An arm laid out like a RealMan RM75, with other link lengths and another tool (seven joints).
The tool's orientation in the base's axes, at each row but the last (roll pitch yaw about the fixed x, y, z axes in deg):
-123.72 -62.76 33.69
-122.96 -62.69 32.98
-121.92 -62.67 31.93
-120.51 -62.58 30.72
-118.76 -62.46 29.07
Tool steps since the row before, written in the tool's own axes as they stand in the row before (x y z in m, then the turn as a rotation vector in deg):
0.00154 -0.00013 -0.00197 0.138 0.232 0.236
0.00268 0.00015 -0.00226 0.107 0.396 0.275
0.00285 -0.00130 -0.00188 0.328 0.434 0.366
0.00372 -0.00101 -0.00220 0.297 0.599 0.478
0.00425 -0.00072 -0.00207 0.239 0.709 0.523
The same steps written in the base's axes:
0.00057 -0.00151 0.00192 0.255 0.251 -0.026
0.00129 -0.00152 0.00289 0.392 0.273 -0.126
0.00001 -0.00106 0.00349 0.509 0.413 0.033
0.00066 -0.00121 0.00422 0.642 0.507 -0.086
0.00117 -0.00103 0.00452 0.716 0.532 -0.192

